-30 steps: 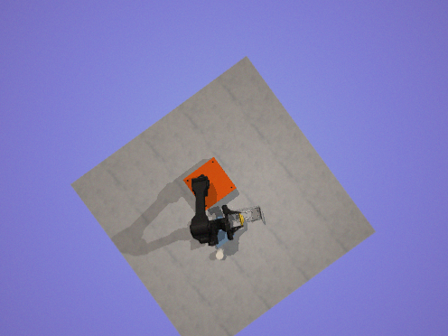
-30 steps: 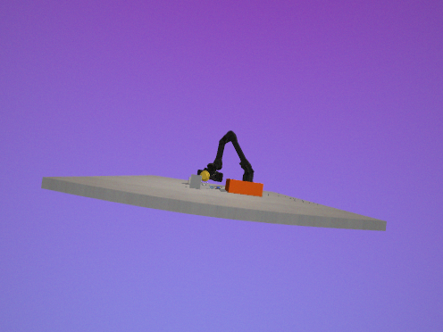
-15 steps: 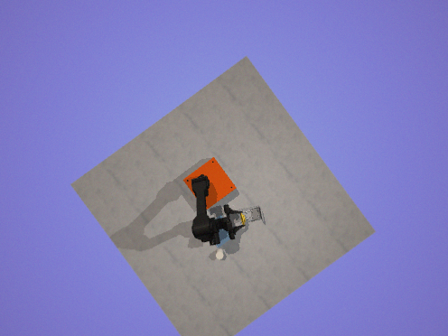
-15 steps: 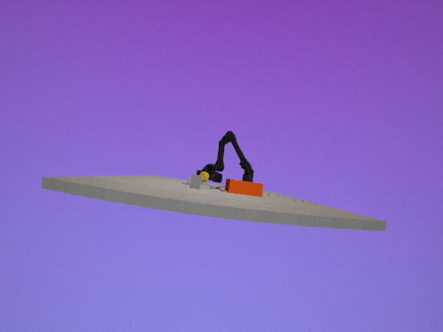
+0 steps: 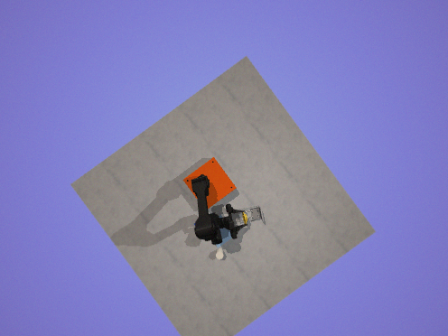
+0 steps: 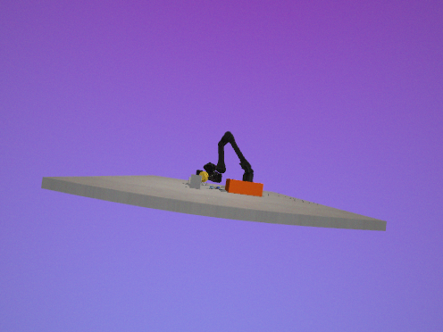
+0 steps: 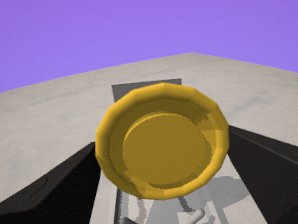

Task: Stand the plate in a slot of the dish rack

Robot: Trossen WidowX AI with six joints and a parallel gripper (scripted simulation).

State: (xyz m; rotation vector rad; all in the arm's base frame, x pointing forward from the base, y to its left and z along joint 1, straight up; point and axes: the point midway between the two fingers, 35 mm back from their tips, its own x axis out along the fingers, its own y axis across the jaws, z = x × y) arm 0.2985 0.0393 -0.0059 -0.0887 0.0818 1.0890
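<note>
The grey dish rack lies 1 cm ahead of my gripper tip, 3 cm to the left of it and 5 cm below it. Round my gripper tip: light blue mat: 2 cm behind, 18 cm to the right, 7 cm below; then blue utensil: 13 cm behind, 22 cm to the right, 7 cm below; then yellow plate: 1 cm to the right.
</note>
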